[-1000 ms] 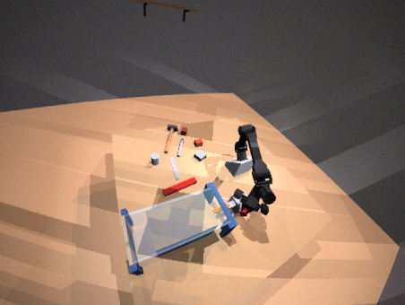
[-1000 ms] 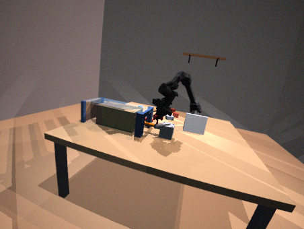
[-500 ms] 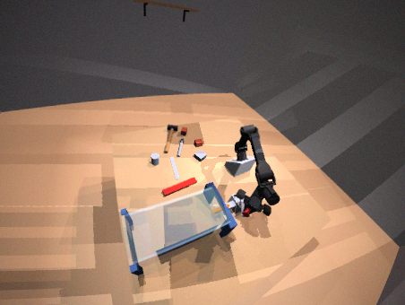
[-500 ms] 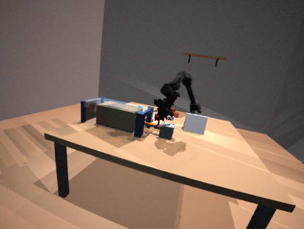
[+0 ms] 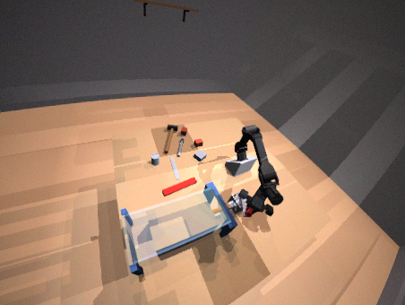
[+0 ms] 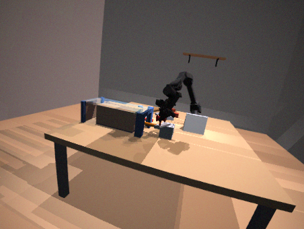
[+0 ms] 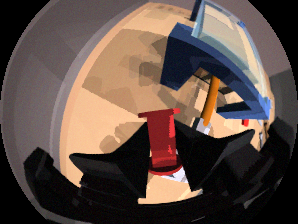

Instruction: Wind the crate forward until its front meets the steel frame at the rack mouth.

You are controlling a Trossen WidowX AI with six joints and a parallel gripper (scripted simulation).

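Right now the winch handle is 20 mm behind my gripper tip, 40 mm to the right of it and 30 mm below it. From my gripper tip the other things lie so: red grip: 10 mm behind, 10 mm to the right; blue frame: 110 mm ahead, 90 mm to the right, 30 mm below; grey winch: 60 mm behind, 110 mm to the right, 100 mm below.
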